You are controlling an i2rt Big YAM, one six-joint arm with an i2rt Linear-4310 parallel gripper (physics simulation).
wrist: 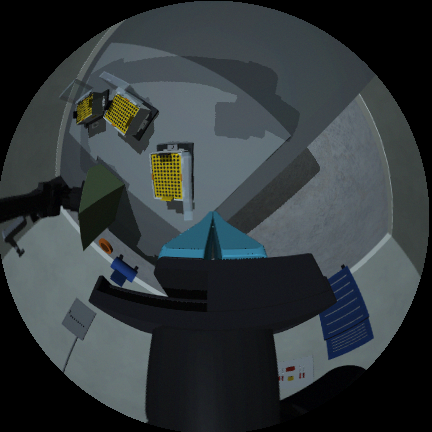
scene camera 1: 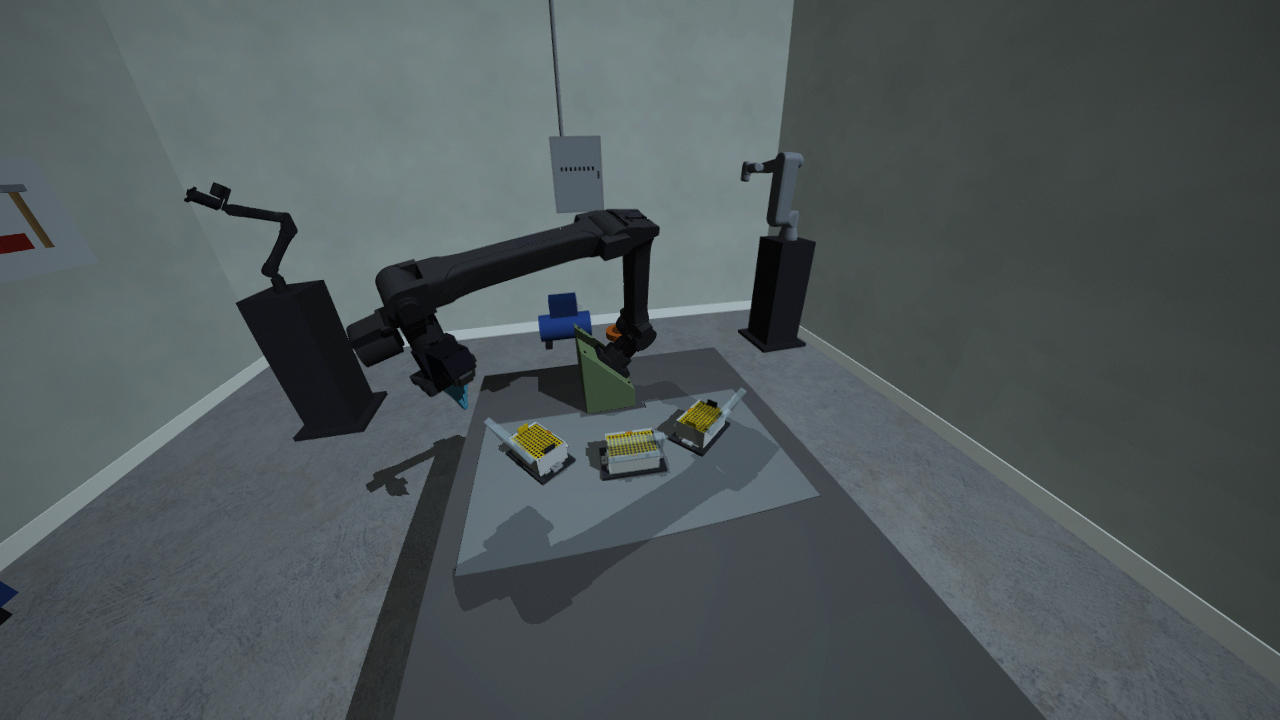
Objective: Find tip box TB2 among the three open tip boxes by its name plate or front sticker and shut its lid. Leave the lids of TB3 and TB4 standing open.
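Where they show: gripper, fingertip midpoint: (wrist: 212,216) (scene camera 1: 465,408); arm's base at its link origin: (wrist: 83,199) (scene camera 1: 610,362).
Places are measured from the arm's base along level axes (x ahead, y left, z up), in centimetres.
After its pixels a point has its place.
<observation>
Three white tip boxes with yellow tip racks stand on dark bases. The left box (scene camera 1: 538,447) @(z -5.8, x 26.0, y -23.1 cm) (wrist: 167,176) @(z -5.8, x 23.6, y -23.9 cm) has its pale clear lid (scene camera 1: 501,432) @(z 2.9, x 28.9, y -29.8 cm) (wrist: 188,192) @(z 2.8, x 28.1, y -30.7 cm) standing open. The middle box (scene camera 1: 631,454) @(z -2.3, x 37.6, y -2.7 cm) (wrist: 122,113) has its clear lid (wrist: 114,80) @(z 2.9, x 38.6, y -3.1 cm) open. The right box (scene camera 1: 700,422) @(z -5.8, x 27.9, y 18.1 cm) (wrist: 85,108) @(z -5.8, x 26.1, y 18.1 cm) has its clear lid (scene camera 1: 734,402) @(z 2.7, x 32.8, y 24.2 cm) (wrist: 74,89) @(z -0.6, x 32.0, y 23.6 cm) open. Name plates and stickers are too small to read, so I cannot tell which is TB2. My gripper (scene camera 1: 464,404) @(z 13.3, x 33.2, y -34.0 cm) (wrist: 212,216) @(z 13.3, x 33.2, y -34.0 cm) is shut and empty, its blue fingertips together, raised beyond the left box's lid and apart from it.
The boxes stand on a pale mat (scene camera 1: 581,523) @(z -11.5, x 45.4, y -15.7 cm) (wrist: 200,100) @(z -11.5, x 43.1, y -17.9 cm) on the dark table (scene camera 1: 716,626) @(z -11.8, x 71.0, y 3.0 cm). A green wedge-shaped bracket (scene camera 1: 604,385) @(z -2.7, x 8.1, y -3.5 cm) (wrist: 100,200) @(z 0.0, x 7.0, y -9.4 cm) stands behind them by my arm's base. Two dark pedestals (scene camera 1: 304,358) (scene camera 1: 781,291) with other arms stand farther back.
</observation>
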